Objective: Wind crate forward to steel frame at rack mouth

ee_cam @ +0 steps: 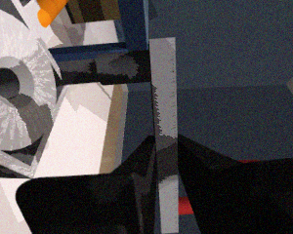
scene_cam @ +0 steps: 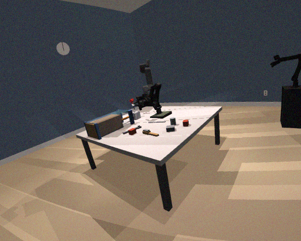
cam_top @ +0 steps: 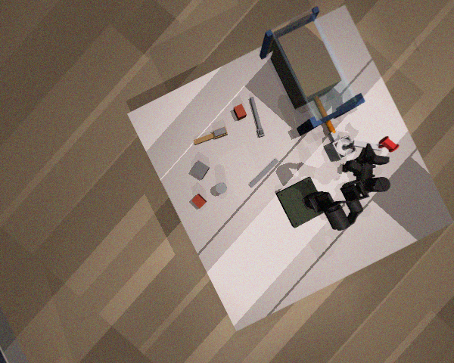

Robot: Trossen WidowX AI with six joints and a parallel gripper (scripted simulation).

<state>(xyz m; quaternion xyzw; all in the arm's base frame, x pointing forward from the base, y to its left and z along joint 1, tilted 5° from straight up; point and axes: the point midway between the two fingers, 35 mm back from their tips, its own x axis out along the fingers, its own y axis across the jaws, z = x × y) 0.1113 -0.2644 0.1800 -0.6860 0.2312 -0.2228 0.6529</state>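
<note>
Right now the red knob is 40 mm behind my gripper tip, 40 mm to the right of it and 40 mm above it. Also, from my gripper tip: winch handle (10 mm behind, 10 mm to the right, 10 mm above); then blue frame (180 mm ahead, 30 mm to the left, 70 mm below); then grey winch (10 mm ahead, 30 mm to the left, 150 mm below).
</note>
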